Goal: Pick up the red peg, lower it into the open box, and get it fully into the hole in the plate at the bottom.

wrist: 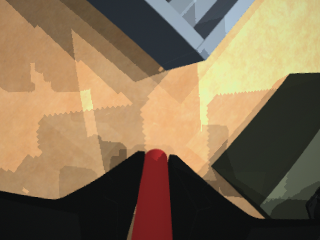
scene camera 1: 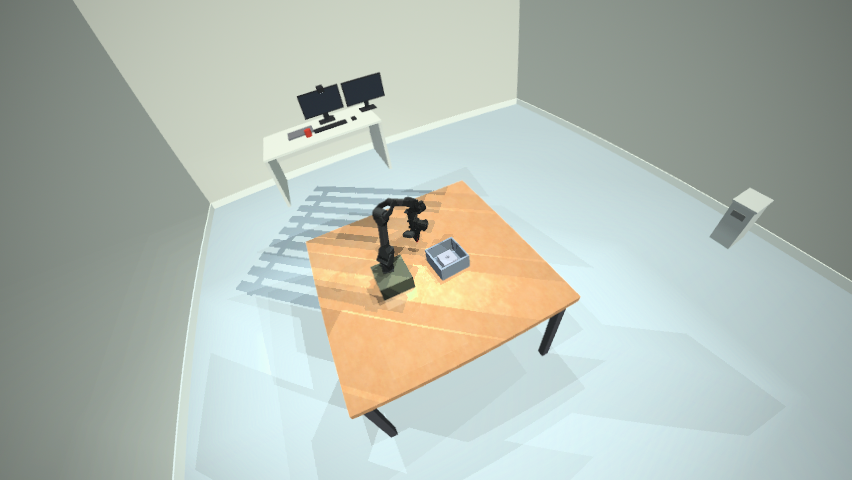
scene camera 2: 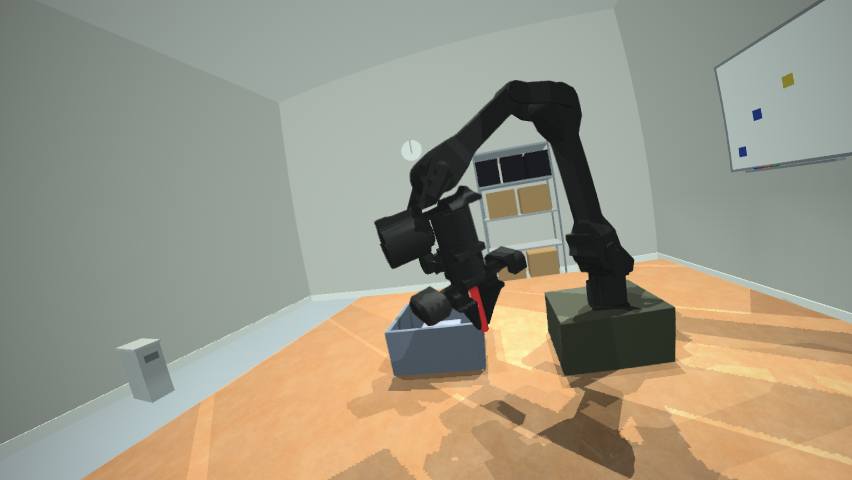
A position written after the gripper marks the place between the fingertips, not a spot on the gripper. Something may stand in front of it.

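Observation:
Scene camera 1 gives you a blue-grey box (scene camera 1: 463,262). On scene camera 2 there's that blue-grey box (scene camera 2: 413,350) again, and the gripper (scene camera 2: 483,326) is there with it. The wrist view has the gripper (wrist: 156,160) too.

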